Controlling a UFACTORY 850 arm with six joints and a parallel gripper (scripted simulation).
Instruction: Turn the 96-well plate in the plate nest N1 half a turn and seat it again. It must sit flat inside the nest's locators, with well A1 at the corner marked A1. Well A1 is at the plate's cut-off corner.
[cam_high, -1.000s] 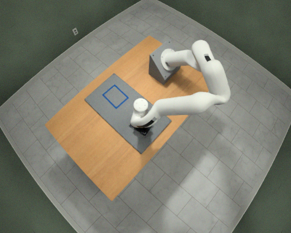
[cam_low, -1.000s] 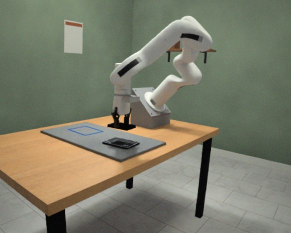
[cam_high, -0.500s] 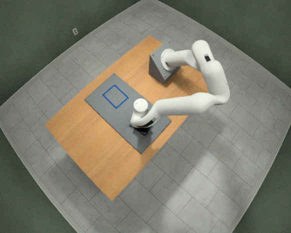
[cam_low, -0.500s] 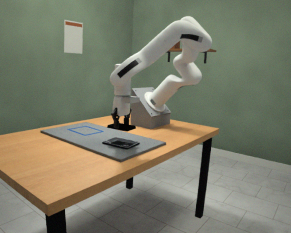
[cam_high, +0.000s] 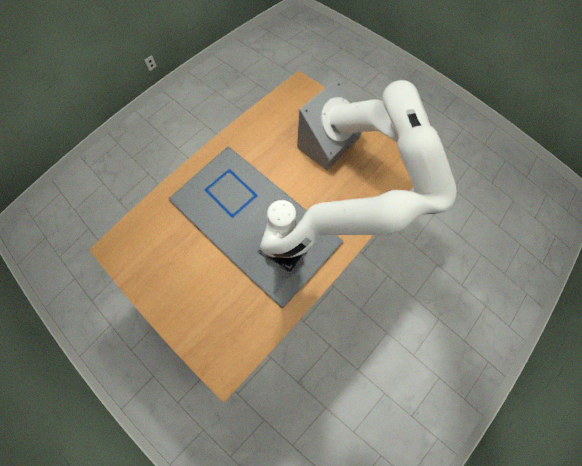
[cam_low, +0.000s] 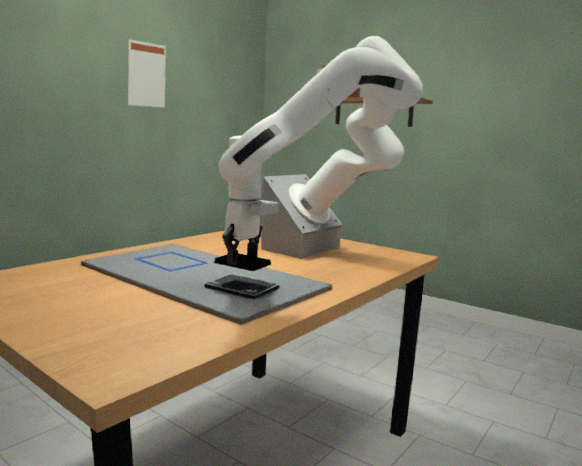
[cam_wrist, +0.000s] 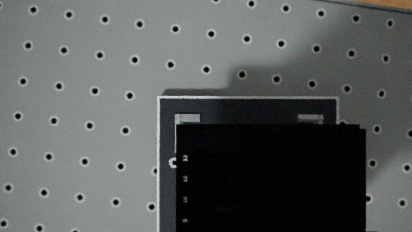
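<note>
My hand is 80 mm above the plate nest N1. From my hand the other things lie so: 96-well plate (10 mm below).
</note>
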